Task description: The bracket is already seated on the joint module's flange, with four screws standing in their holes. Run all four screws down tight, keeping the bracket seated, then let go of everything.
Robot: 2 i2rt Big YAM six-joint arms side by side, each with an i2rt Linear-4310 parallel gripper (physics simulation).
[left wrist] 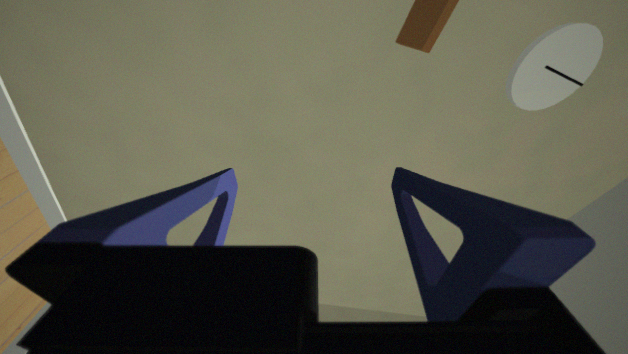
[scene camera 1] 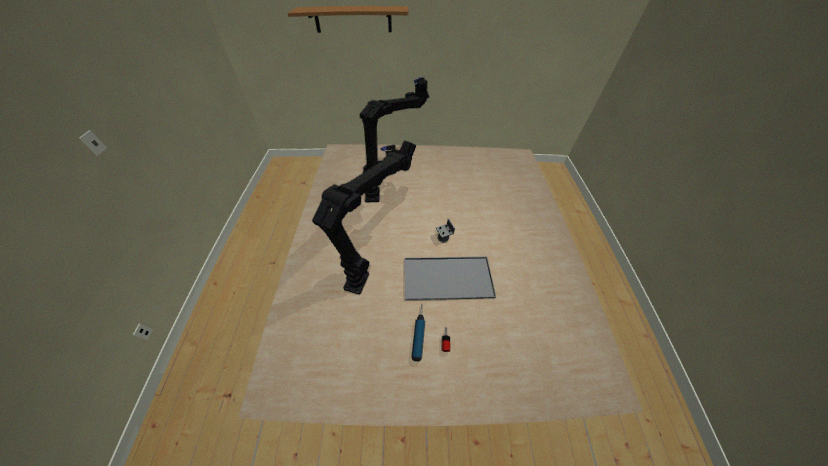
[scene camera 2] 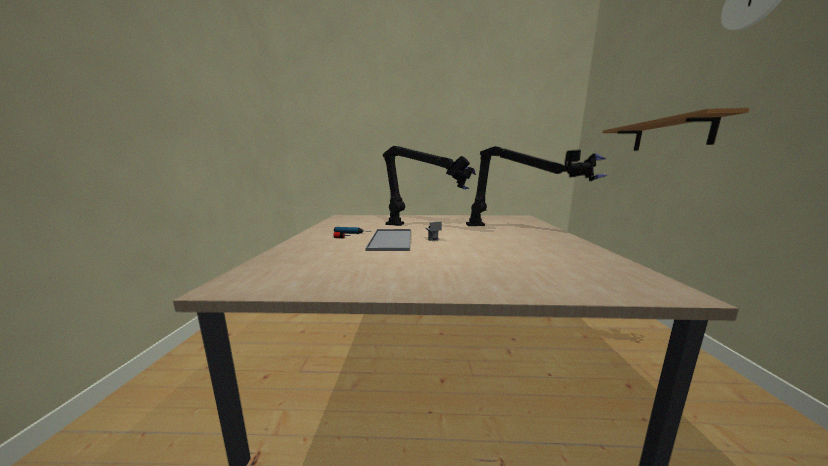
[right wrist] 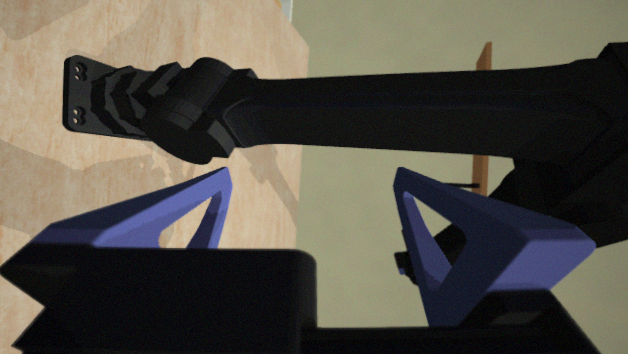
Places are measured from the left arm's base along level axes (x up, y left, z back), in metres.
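Pixels of known places: left gripper, fingertip midpoint: (left wrist: 314,176) (scene camera 2: 606,167); right gripper, fingertip midpoint: (scene camera 1: 382,158) (scene camera 2: 472,181) (right wrist: 312,176); left arm's base, link origin: (scene camera 1: 372,195) (scene camera 2: 475,224) (right wrist: 122,106); right arm's base, link origin: (scene camera 1: 356,281) (scene camera 2: 394,224).
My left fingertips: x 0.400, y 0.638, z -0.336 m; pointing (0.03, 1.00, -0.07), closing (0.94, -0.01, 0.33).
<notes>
Ahead of a thing's pixels: the offset from my left fingertips to its top centre. "pt": to the spot under its first point.
The grey bracket (scene camera 1: 443,230) (scene camera 2: 435,226) sits on top of the dark joint module @(dx -0.336, dy -0.979, dz -0.053 m) (scene camera 1: 443,238) (scene camera 2: 433,236), which stands upright on the table. Dark spots show on the bracket's face, but the screws and their depth are too small to tell. A long blue driver @(pt dx -0.359, dy -1.510, dz +0.122 m) (scene camera 1: 418,339) (scene camera 2: 348,230) and a short red-handled screwdriver @(dx -0.365, dy -1.509, dz +0.007 m) (scene camera 1: 445,345) (scene camera 2: 338,235) lie side by side on the table. My left gripper (scene camera 2: 606,166) (left wrist: 314,176) is open and empty, high up, far from the bracket. My right gripper (scene camera 2: 471,180) (right wrist: 312,176) is open and empty, raised above the table.
A shallow grey tray with a dark rim @(dx -0.384, dy -1.220, dz -0.045 m) (scene camera 1: 449,299) (scene camera 2: 388,249) lies between the module and the drivers. In the right wrist view, my left arm's base (right wrist: 72,95) stands on the table, its arm crossing above the right fingertips. A wooden shelf (scene camera 1: 348,10) (scene camera 2: 683,119) is on the wall.
</notes>
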